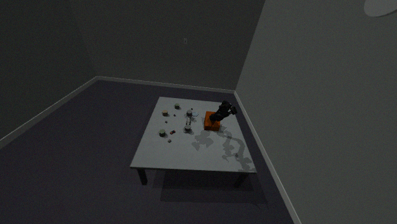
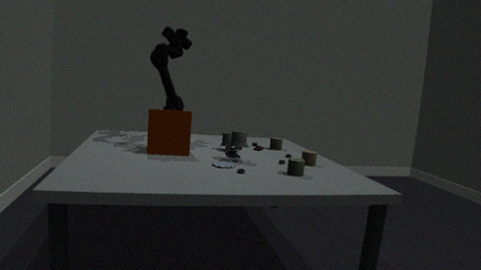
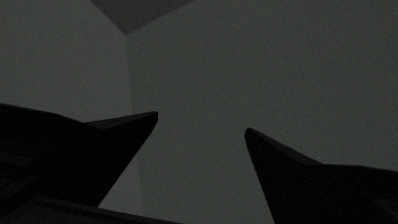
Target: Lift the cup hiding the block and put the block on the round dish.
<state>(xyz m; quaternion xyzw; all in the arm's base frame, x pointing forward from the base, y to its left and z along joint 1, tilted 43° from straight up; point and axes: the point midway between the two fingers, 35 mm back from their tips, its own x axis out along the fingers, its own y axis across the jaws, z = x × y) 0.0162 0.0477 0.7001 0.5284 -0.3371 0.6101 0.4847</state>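
My gripper tip is now 600 mm above the grey cup, 430 mm to the left of it and 250 mm short of it. Also, from my gripper tip: dark grey block: 610 mm below, 450 mm to the right, 250 mm ahead; then small balance: 620 mm below, 580 mm to the right, 230 mm ahead; then red toy car: 640 mm below, 440 mm ahead, 420 mm to the right.
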